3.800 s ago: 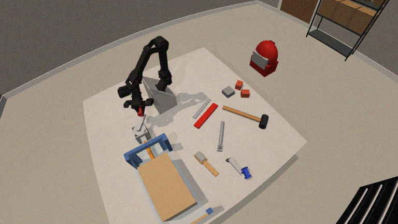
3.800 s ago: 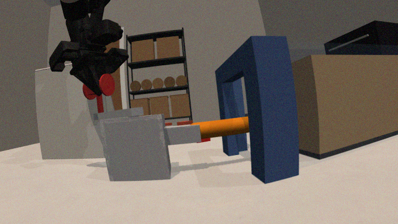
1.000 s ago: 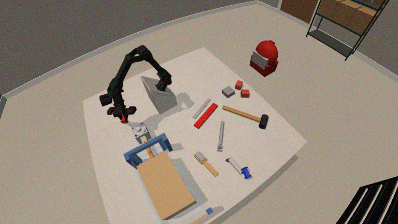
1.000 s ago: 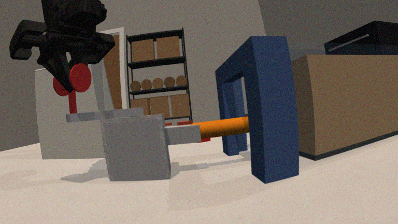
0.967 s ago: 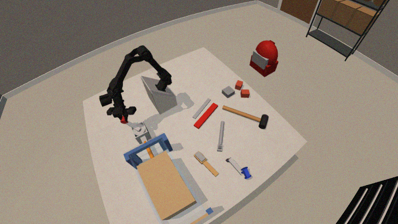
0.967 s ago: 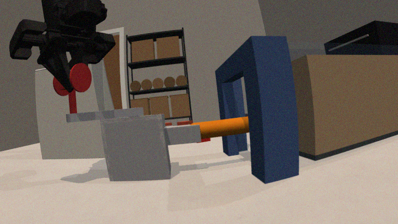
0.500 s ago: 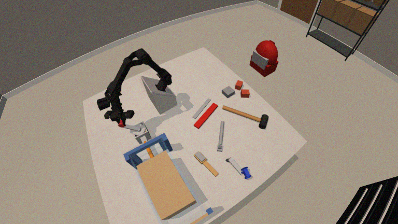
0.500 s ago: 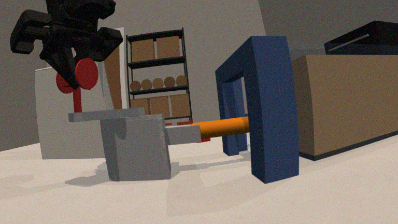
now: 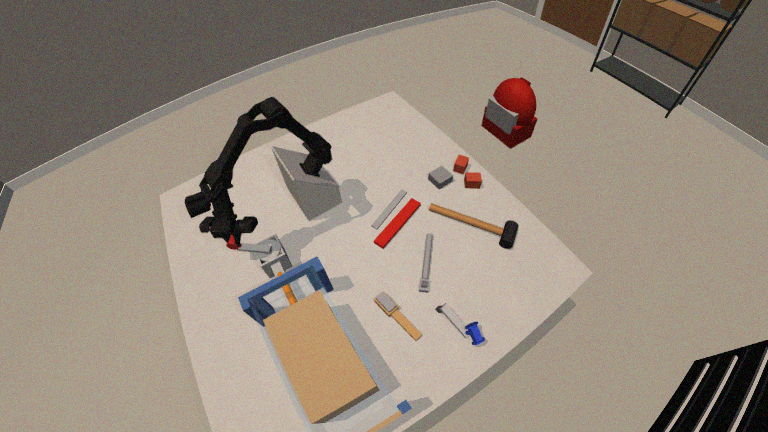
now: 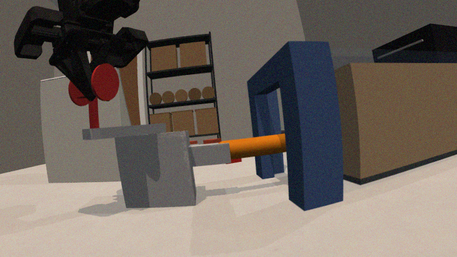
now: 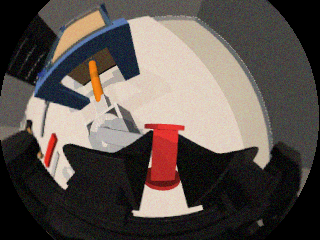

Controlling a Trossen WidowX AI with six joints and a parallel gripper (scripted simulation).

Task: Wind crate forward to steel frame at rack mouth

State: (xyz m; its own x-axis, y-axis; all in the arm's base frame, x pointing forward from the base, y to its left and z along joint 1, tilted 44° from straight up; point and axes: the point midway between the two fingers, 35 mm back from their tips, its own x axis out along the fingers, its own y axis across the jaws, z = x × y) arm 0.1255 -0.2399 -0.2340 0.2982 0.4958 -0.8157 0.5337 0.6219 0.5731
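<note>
Now: the red-knobbed crank 10 mm ahead of my gripper tip, 40 mm to the left of it and 30 mm below it. Round my gripper tip: grey winch (30 mm ahead, 80 mm to the left, 100 mm below); red knob (20 mm behind, 10 mm to the left); blue steel frame (200 mm ahead, 90 mm to the left, 20 mm below).
</note>
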